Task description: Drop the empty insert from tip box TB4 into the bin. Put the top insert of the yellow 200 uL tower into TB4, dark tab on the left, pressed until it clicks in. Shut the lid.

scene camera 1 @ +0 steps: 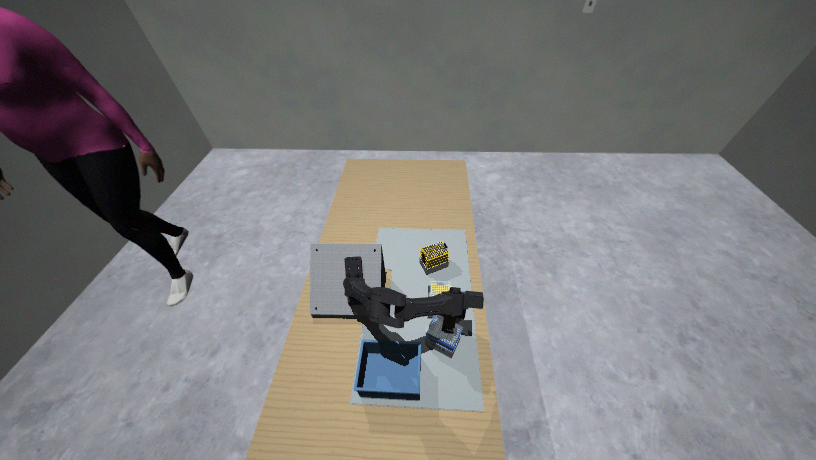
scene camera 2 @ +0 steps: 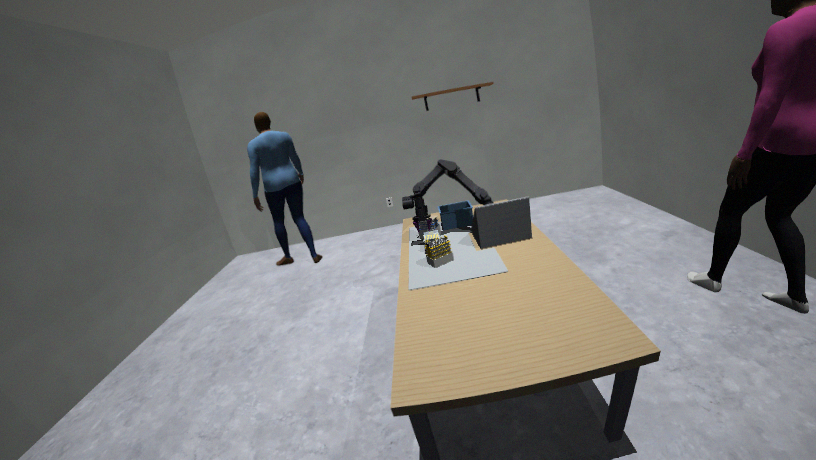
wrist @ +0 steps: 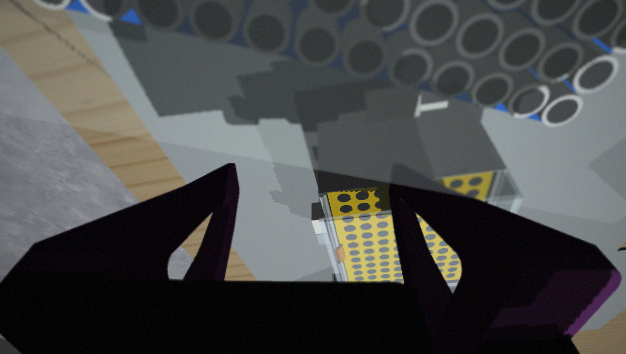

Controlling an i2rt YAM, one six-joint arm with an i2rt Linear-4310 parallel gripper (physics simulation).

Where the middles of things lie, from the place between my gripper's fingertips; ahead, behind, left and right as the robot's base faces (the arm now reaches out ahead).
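Scene:
Positions relative to my hand: the clear lid (wrist: 357, 228), 30 mm behind and 90 mm to the left; the blue bin (scene camera 1: 386, 369), 210 mm to the right, 250 mm behind and 10 mm below.

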